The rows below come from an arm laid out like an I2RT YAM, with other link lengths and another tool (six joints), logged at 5 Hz.
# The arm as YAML. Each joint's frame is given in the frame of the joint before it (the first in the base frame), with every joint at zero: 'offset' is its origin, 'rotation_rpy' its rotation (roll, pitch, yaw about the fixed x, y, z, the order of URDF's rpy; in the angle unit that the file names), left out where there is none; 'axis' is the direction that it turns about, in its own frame. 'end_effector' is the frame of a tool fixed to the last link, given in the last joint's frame.
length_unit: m
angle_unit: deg
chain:
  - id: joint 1
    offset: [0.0, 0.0, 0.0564]
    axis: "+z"
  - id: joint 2
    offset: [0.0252, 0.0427, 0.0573]
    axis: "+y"
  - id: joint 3
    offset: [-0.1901, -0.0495, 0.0]
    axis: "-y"
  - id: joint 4
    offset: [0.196, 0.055, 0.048]
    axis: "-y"
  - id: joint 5
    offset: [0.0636, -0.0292, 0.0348]
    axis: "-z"
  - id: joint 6
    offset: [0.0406, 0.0, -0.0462]
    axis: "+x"
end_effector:
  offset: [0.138, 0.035, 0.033]
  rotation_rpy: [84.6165, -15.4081, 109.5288]
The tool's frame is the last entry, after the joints.
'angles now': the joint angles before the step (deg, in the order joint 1, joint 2, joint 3, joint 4, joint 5, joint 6). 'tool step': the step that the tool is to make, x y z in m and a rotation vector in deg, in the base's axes. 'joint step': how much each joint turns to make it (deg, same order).
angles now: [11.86, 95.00, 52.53, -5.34, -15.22, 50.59]
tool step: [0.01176, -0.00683, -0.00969, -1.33, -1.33, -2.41]
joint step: [0.00, 3.61, 0.09, 4.72, 2.79, 0.72]
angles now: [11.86, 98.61, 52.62, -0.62, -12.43, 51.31]
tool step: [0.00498, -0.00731, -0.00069, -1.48, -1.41, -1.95]
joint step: [0.00, 0.48, -0.59, 2.18, 2.60, 0.20]
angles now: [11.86, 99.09, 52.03, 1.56, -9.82, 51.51]
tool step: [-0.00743, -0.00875, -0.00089, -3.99, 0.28, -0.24]
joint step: [0.00, -2.49, -1.33, -2.62, 2.94, -2.52]
